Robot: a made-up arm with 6 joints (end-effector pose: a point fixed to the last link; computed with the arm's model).
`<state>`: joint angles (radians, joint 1 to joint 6).
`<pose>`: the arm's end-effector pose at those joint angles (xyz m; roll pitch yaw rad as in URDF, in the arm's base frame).
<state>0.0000 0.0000 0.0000 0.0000 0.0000 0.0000</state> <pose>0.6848 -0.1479 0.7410 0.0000 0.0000 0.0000</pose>
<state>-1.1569 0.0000 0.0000 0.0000 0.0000 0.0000</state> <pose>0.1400 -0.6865 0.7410 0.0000 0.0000 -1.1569</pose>
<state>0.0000 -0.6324 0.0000 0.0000 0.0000 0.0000</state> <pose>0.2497 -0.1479 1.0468 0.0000 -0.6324 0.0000</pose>
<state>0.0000 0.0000 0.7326 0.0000 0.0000 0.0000</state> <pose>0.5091 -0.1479 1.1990 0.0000 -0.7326 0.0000</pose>
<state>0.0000 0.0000 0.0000 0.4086 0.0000 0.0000</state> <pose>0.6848 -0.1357 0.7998 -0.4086 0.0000 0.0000</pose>
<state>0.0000 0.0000 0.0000 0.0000 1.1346 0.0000</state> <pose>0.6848 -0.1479 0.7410 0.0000 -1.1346 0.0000</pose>
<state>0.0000 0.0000 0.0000 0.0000 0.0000 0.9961</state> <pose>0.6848 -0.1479 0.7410 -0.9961 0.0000 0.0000</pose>
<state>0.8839 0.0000 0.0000 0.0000 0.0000 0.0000</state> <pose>0.5486 0.4357 0.7410 0.0000 0.0000 0.8839</pose>
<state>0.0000 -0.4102 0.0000 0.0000 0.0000 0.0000</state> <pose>0.4238 -0.1479 0.9716 0.0000 -0.4102 0.0000</pose>
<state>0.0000 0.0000 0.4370 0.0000 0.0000 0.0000</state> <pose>0.6204 -0.1479 1.0308 0.0000 -0.4370 0.0000</pose>
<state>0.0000 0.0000 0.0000 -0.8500 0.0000 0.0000</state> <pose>0.6848 -0.0976 0.6299 0.8500 0.0000 0.0000</pose>
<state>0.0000 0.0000 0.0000 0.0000 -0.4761 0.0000</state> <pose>0.6848 -0.1479 0.7410 0.0000 0.4761 0.0000</pose>
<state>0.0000 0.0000 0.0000 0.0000 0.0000 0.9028</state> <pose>0.6848 -0.1479 0.7410 -0.9028 0.0000 0.0000</pose>
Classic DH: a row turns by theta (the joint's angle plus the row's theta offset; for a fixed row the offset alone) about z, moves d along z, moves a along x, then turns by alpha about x. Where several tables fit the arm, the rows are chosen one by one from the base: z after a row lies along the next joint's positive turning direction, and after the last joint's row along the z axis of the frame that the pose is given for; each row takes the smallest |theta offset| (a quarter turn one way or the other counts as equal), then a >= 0, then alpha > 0; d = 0 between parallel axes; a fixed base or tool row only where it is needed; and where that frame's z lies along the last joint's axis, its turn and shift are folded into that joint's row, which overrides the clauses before.
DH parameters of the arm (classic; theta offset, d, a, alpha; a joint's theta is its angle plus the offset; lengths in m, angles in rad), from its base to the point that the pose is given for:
joint 1: 0 0.229 0 -1.5708
joint 2: -1.5708 0 0.512 3.1416
joint 3: 0 0 0 -1.5708
joint 4: 0 -0.6848 0 1.5708
joint 5: 0 0.1479 0 -1.5708
joint 6: 1.5708 0 0 1.5708
tool (fixed): -1.5708 0 0 0

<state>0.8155 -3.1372 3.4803 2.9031 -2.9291 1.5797</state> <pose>0.3294 0.5595 -0.0253 -1.8066 0.1275 -2.2759</pose>
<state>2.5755 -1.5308 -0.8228 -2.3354 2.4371 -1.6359</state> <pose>-0.1208 -0.0446 0.6137 -3.0391 0.9901 0.4536</pose>
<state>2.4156 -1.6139 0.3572 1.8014 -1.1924 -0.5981</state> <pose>0.6588 -0.6301 0.7815 1.0016 -0.2604 0.4857</pose>
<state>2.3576 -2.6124 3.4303 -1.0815 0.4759 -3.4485</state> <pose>-0.2168 0.3144 -0.5029 -1.8048 0.0026 1.9413</pose>
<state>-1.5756 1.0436 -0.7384 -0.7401 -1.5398 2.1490</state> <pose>-0.1102 -0.2009 -0.1621 1.1355 -0.1247 0.8192</pose>
